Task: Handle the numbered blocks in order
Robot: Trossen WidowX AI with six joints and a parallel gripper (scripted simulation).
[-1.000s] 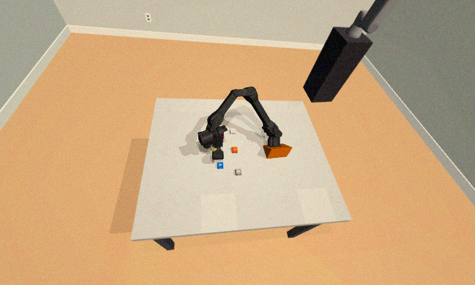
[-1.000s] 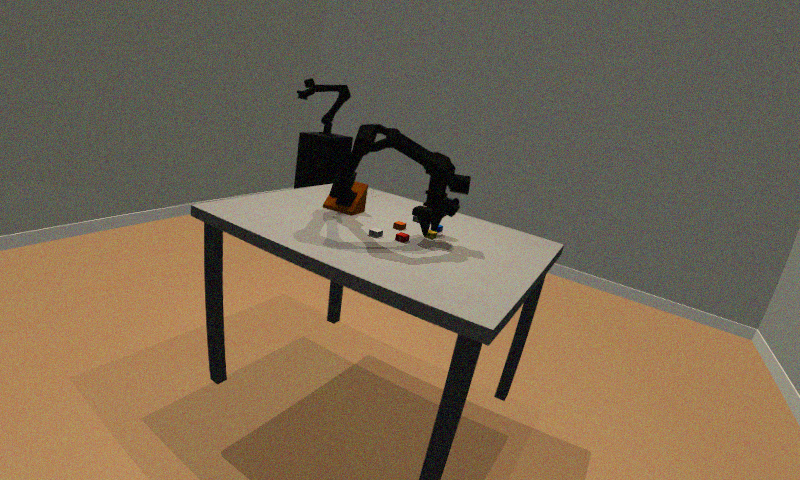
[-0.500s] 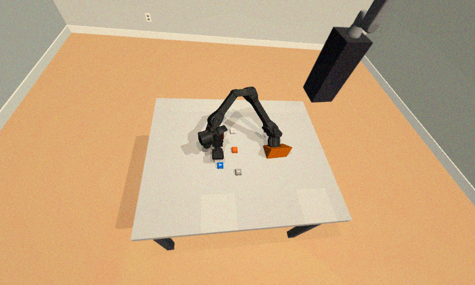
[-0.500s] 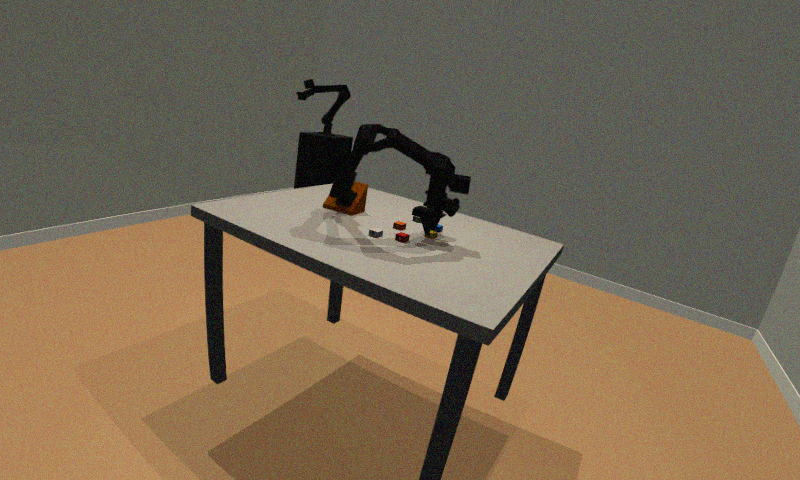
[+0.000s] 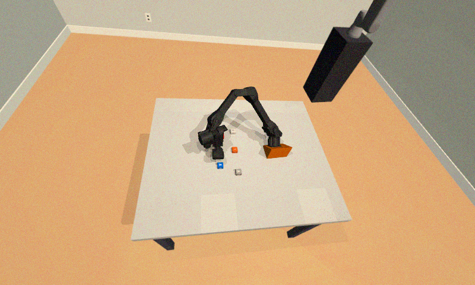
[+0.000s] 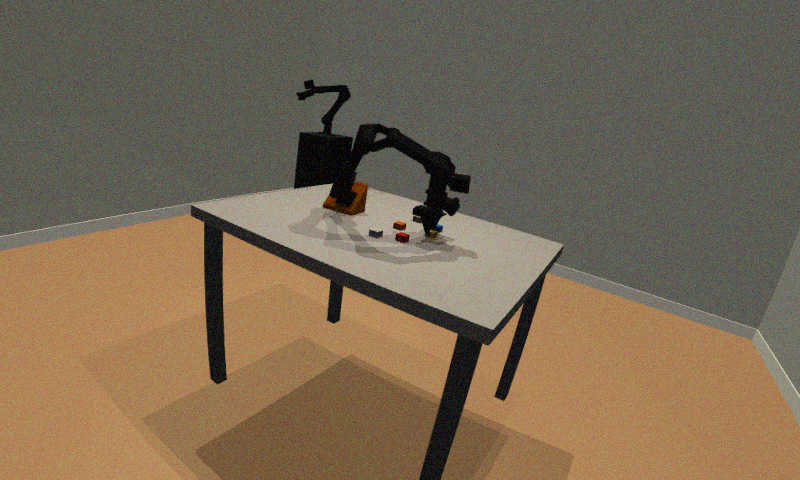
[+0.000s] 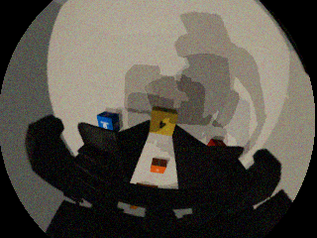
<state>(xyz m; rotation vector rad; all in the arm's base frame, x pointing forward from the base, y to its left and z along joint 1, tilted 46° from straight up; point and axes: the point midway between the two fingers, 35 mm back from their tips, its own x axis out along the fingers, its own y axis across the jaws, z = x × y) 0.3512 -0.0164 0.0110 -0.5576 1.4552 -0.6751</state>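
Now: the grey block 150 mm to the left of my gripper tip and 100 mm behind it. The rest, counted from my gripper tip: orange block: 110 mm behind; then blue block: 90 mm to the left, 10 mm behind; then yellow block: 10 mm ahead.
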